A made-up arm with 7 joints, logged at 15 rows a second.
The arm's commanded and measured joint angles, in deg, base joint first. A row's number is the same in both.
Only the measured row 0 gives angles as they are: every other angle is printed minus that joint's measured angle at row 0.
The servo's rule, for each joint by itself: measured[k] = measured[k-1] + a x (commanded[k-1-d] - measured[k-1]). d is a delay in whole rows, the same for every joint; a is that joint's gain. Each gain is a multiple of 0.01, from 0.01 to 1. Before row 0 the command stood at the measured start. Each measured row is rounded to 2 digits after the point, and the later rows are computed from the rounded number. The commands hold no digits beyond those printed.
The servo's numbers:
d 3
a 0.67 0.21 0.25 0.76 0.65 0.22 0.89
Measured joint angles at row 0:
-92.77 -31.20 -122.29 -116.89 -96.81 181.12 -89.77
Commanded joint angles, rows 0 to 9:
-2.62 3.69 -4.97 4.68 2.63 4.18 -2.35
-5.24 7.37 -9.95 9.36 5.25 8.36 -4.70
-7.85 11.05 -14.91 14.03 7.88 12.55 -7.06
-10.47 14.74 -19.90 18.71 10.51 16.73 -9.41
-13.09 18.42 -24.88 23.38 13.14 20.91 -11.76
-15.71 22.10 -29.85 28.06 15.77 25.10 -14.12
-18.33 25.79 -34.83 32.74 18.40 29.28 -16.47
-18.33 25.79 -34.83 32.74 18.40 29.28 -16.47
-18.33 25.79 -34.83 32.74 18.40 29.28 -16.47
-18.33 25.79 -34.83 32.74 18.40 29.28 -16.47
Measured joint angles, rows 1 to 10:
0.00 0.00 0.00 0.00 0.00 0.00 0.00
0.00 0.00 0.00 0.00 0.00 0.00 0.00
0.00 0.00 0.00 0.00 0.00 0.00 0.00
-1.76 0.77 -1.24 3.56 1.71 0.92 -2.09
-4.09 2.16 -3.42 7.97 4.01 2.56 -4.41
-6.61 4.03 -6.29 12.58 6.53 4.76 -6.77
-9.20 6.28 -9.69 17.24 9.12 7.39 -9.12
-11.81 8.83 -13.49 21.91 11.73 10.36 -11.47
-14.42 11.62 -17.58 26.58 14.36 13.60 -13.83
-17.04 14.60 -21.89 31.26 16.99 17.05 -16.18

